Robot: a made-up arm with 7 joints.
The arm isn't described. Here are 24 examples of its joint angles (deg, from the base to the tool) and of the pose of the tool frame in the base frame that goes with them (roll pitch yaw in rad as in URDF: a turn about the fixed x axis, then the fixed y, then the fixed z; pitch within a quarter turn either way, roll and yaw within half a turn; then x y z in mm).
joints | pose
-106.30 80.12 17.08 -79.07 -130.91 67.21 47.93 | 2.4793 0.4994 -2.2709 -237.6 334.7 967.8
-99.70 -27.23 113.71 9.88 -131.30 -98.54 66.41 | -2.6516 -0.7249 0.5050 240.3 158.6 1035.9
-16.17 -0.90 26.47 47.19 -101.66 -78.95 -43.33 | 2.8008 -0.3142 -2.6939 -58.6 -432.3 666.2
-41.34 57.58 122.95 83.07 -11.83 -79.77 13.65 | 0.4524 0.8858 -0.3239 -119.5 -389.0 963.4
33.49 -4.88 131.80 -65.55 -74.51 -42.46 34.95 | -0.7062 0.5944 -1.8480 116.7 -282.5 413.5
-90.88 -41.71 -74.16 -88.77 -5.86 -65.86 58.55 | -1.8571 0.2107 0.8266 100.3 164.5 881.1
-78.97 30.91 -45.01 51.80 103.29 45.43 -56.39 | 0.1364 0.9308 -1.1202 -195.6 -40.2 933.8
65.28 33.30 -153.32 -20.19 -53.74 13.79 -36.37 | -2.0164 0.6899 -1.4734 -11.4 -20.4 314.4
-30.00 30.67 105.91 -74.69 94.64 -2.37 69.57 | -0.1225 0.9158 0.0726 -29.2 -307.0 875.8
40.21 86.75 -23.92 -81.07 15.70 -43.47 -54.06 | -1.0069 0.2606 1.4457 -152.6 -209.9 586.7
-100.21 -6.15 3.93 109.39 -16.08 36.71 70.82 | 1.0425 0.6793 -0.5104 -18.1 9.4 1050.6
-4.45 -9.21 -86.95 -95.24 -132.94 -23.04 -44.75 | -1.2665 0.3298 2.1563 68.8 -132.4 694.8
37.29 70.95 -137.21 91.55 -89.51 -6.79 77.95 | 0.1726 -1.0868 -1.1531 -197.2 -122.9 405.9
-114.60 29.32 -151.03 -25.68 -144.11 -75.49 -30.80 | 1.9326 0.8833 -1.2344 -26.1 189.9 945.1
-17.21 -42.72 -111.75 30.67 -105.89 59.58 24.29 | 0.5757 -0.3175 -1.7083 135.6 -175.6 778.6
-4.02 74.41 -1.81 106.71 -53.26 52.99 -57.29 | -0.9361 1.0646 -1.1143 -301.4 -329.2 775.1
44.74 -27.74 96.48 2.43 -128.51 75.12 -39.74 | -3.0240 -0.1337 2.6724 86.2 -190.6 380.3
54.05 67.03 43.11 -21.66 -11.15 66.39 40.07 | 1.5883 0.7362 2.2539 -192.0 -188.4 292.3
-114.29 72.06 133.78 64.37 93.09 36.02 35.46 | -0.8055 -0.4832 1.7465 -215.0 297.8 1179.7
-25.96 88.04 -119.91 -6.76 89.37 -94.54 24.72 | 2.2466 -0.7617 1.0278 -145.3 -171.4 847.4
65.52 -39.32 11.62 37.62 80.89 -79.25 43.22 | 2.4842 0.7052 -0.1332 88.1 -38.1 247.8
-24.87 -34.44 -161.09 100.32 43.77 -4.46 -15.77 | 2.9359 0.7361 -1.2382 287.8 -173.6 763.4
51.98 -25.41 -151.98 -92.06 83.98 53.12 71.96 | -0.4767 -0.3970 1.6255 149.4 -92.0 445.3
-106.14 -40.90 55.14 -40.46 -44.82 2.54 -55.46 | -0.4774 0.6956 -2.5614 68.2 229.1 1047.4
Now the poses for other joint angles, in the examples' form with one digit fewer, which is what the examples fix.
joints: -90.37 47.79 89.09 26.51 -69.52 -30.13 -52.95
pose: -0.793 0.008 1.045 -69 59 1208
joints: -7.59 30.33 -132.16 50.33 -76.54 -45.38 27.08
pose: -2.732 -0.996 0.960 -44 -181 578
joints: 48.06 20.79 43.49 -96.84 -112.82 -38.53 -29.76
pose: -1.768 0.560 -2.284 -126 -229 362
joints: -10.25 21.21 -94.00 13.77 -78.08 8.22 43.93
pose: -0.357 -0.585 -0.806 -55 -215 680
